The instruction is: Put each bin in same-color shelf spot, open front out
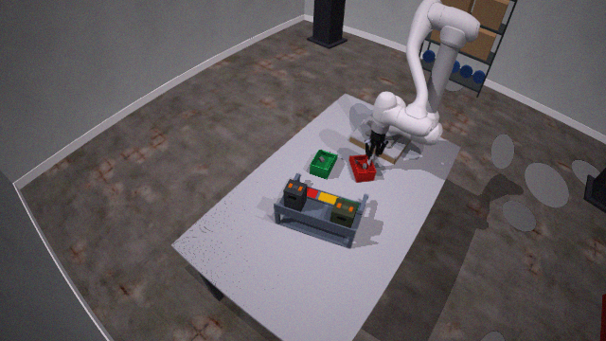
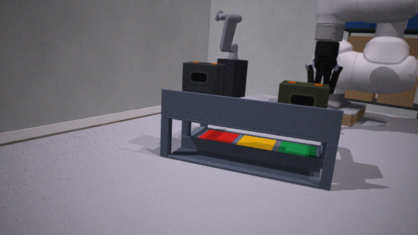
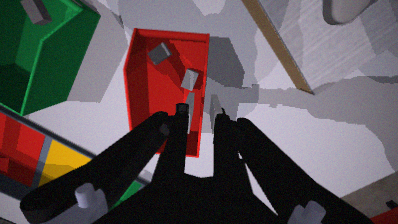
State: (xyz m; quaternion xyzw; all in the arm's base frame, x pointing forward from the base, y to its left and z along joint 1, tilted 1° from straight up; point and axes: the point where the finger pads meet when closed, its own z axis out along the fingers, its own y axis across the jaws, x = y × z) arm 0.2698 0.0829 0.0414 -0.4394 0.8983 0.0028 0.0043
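Now: the red bin 40 mm ahead of my hand, 30 mm to the right of it and 50 mm below it. Also, from my hand: olive box (420 mm ahead, 130 mm to the left, 60 mm above); then green bin (160 mm ahead, 200 mm to the right, 50 mm below); then dark grey box (510 mm ahead, 80 mm to the right, 70 mm above).
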